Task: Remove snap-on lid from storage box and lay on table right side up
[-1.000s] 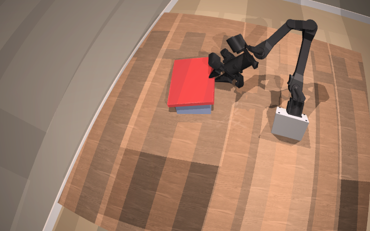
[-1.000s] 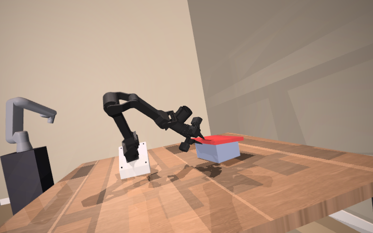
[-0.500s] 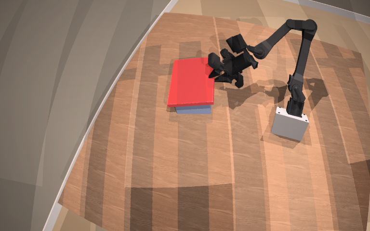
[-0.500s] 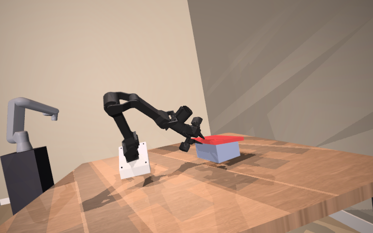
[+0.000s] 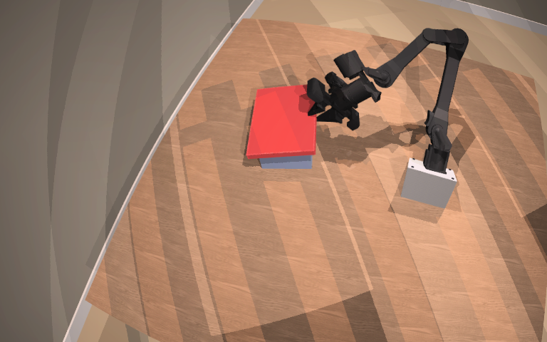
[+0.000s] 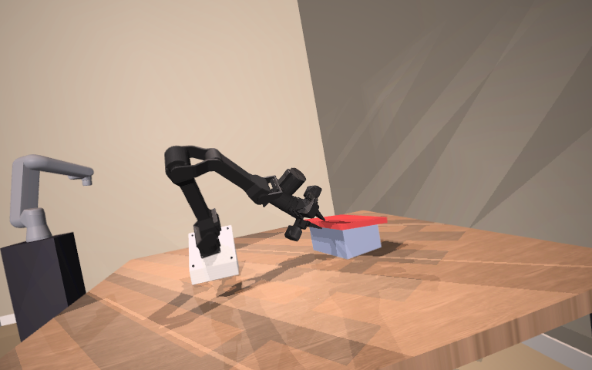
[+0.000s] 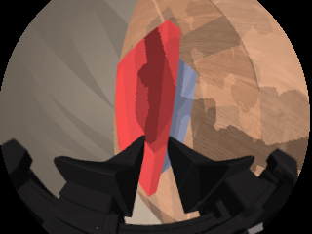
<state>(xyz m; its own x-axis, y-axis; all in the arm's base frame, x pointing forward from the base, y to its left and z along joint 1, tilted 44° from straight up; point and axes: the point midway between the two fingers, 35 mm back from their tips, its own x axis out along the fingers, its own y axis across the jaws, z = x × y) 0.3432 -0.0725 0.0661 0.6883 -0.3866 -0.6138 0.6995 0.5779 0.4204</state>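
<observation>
My gripper tip is now 80 mm short of the red lid and 20 mm to the right of it. Also, from my gripper tip: blue-grey storage box: 70 mm ahead, 10 mm to the left, 50 mm below.
</observation>
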